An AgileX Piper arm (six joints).
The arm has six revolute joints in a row. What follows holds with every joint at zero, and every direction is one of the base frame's.
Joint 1 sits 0.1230 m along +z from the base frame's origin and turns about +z.
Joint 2 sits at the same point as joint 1 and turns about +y.
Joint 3 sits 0.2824 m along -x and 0.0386 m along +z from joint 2 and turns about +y.
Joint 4 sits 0.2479 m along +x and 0.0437 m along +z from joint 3 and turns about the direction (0.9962, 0, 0.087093).
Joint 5 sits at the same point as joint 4 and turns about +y.
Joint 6 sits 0.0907 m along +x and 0.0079 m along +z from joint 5 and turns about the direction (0.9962, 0, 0.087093).
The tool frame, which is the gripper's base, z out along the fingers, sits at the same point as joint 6; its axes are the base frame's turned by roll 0.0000, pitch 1.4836 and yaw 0.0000 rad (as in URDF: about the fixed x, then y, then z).
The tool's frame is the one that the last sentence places.
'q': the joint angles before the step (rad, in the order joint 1, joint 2, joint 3, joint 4, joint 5, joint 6). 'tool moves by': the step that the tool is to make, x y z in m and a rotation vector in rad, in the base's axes. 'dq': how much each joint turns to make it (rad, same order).
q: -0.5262 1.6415 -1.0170 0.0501 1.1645 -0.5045
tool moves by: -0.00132 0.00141 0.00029 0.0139 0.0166 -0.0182
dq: 0.0000 0.0000 0.0000 0.0063 0.0206 0.0161
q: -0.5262 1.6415 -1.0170 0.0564 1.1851 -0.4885
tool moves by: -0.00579 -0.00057 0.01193 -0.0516 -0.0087 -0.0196
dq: 0.0000 -0.0443 0.0000 -0.0403 0.0095 0.0401
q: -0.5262 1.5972 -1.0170 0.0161 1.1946 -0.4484
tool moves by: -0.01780 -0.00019 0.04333 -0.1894 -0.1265 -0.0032
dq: 0.0000 -0.1659 0.0000 -0.1090 -0.0371 0.0479
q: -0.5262 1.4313 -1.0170 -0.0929 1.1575 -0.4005
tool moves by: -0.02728 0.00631 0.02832 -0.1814 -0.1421 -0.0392
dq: 0.0000 -0.1780 0.0636 -0.1087 -0.0898 0.0829
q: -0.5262 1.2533 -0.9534 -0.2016 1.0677 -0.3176
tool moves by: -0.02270 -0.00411 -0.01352 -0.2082 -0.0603 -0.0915
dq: 0.0012 -0.0924 0.1572 -0.2516 -0.1696 0.2291
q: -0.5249 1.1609 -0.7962 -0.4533 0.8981 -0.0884
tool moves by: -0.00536 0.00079 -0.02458 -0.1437 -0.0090 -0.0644
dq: 0.0576 0.0006 0.1315 -0.2900 -0.0850 0.3267
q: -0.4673 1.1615 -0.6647 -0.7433 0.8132 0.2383
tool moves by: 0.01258 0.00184 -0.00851 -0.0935 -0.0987 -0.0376
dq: 0.0692 0.0398 0.0392 -0.2255 -0.0498 0.3284
